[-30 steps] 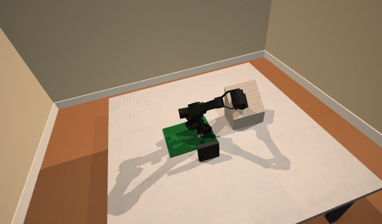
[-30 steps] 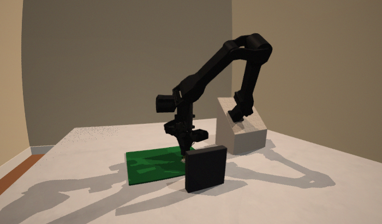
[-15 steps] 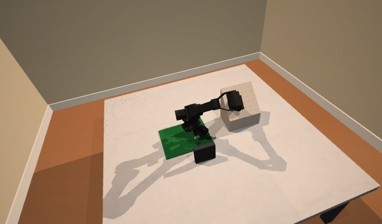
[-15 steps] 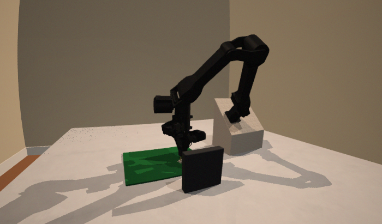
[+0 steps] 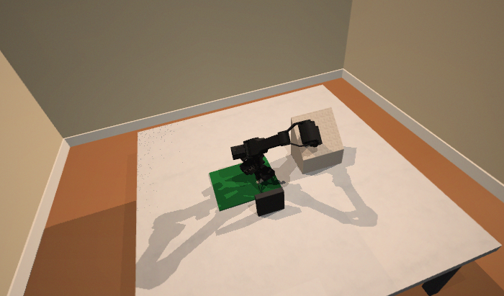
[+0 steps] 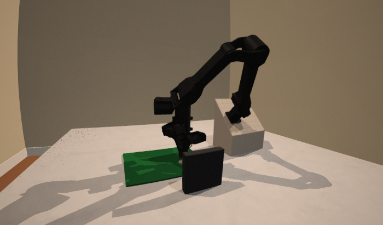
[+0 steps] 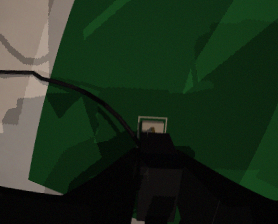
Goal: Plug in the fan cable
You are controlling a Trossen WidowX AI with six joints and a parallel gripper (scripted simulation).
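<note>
Right now my gripper tip is 4 cm above the pale four-pin header. Also, from my gripper tip: black fan 16 cm to the left, 2 cm above; green board 6 cm ahead, 4 cm to the right, 5 cm below; dark fan plug 1 cm behind, 1 cm above.
</note>
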